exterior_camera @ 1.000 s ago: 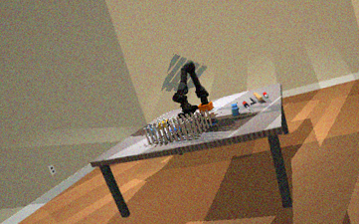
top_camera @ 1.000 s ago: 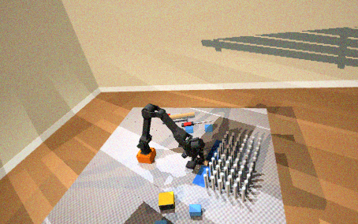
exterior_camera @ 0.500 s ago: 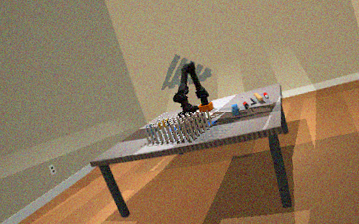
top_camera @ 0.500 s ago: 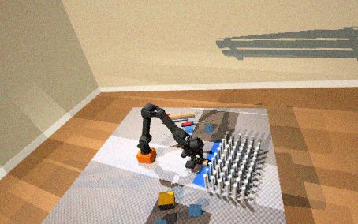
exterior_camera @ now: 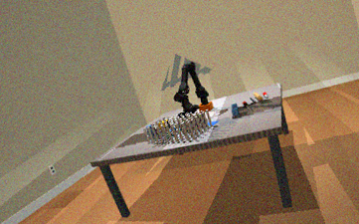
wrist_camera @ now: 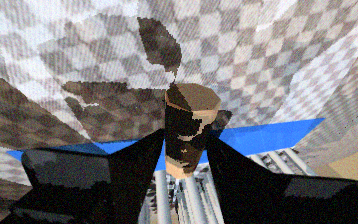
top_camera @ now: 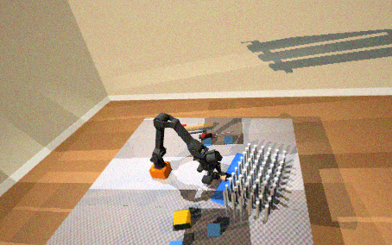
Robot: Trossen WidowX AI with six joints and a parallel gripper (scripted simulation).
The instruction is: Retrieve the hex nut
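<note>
Right now the blue taped strip is 6 cm ahead of my gripper tip, 4 cm to the left of it and 2 cm below it. Also, from my gripper tip: yellow block 32 cm to the right, 8 cm behind; wooden-handled rod 11 cm ahead, 1 cm to the right.
</note>
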